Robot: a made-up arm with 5 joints.
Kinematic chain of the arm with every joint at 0, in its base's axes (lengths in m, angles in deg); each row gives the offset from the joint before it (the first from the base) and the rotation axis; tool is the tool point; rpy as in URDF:
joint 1: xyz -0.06 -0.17 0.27 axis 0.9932 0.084 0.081
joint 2: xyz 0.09 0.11 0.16 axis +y
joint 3: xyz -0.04 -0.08 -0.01 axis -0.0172 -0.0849 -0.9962
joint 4: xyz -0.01 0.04 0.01 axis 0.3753 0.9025 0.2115
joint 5: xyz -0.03 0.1 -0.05 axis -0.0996 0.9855 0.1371
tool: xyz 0 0.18 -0.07 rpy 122.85 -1.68 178.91
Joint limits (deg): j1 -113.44..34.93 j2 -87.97..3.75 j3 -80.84..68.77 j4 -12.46..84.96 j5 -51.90..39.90
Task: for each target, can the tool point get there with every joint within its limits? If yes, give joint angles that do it. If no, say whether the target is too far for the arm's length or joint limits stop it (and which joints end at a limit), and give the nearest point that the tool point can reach.
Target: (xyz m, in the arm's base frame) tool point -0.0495 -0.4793 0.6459
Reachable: no: joint limits stop it (at a limit: joint 1, joint 2, joint 3, joint 4, joint 5) | nearest point -0.1970 -0.4390 0.6026 | short by 0.159 m
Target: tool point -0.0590 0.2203 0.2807
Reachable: yes | joints -18.08 -52.61 14.82 56.84 -3.54
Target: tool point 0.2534 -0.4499 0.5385
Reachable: no: joint limits stop it (at a limit: joint 1, joint 3, joint 4, joint 5) | nearest point 0.2293 -0.2957 0.6213 | short by 0.177 m
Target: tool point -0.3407 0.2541 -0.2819
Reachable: no: too far | nearest point -0.1851 0.1112 -0.0592 | short by 0.307 m
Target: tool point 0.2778 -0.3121 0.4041
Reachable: no: joint limits stop it (at a limit: joint 1, joint 3, joint 4, joint 5) | nearest point 0.3155 -0.2008 0.4894 | short by 0.145 m
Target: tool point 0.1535 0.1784 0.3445
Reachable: yes | joints -7.96 -8.12 45.97 21.54 14.20
